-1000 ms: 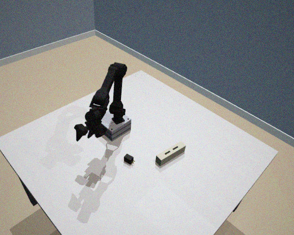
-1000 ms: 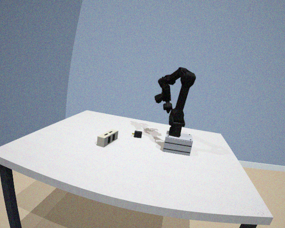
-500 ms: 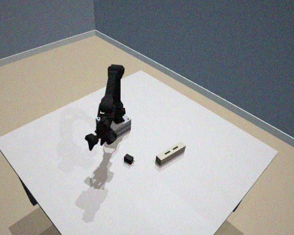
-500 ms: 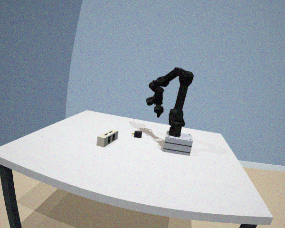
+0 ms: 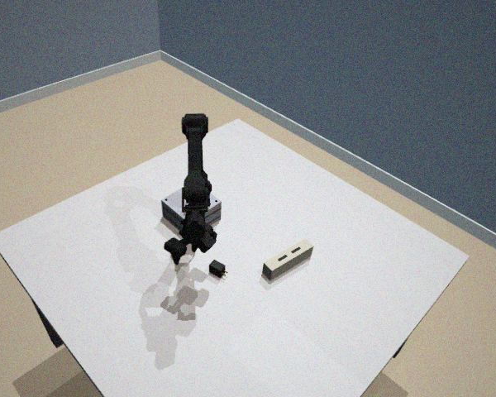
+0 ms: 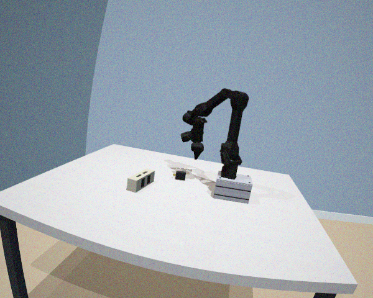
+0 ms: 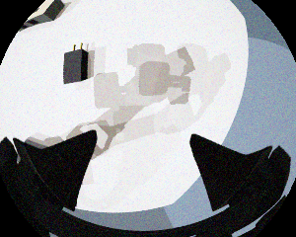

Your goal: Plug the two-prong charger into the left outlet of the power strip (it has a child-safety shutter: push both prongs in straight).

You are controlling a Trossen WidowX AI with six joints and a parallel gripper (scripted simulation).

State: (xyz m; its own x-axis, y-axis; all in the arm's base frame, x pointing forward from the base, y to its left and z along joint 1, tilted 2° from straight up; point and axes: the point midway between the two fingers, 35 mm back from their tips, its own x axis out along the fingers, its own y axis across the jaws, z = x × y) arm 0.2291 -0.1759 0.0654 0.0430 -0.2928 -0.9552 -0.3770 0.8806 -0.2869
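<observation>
Right now the black two-prong charger is 110 mm to the left of my gripper tip, 100 mm below it and 40 mm ahead of it.
</observation>
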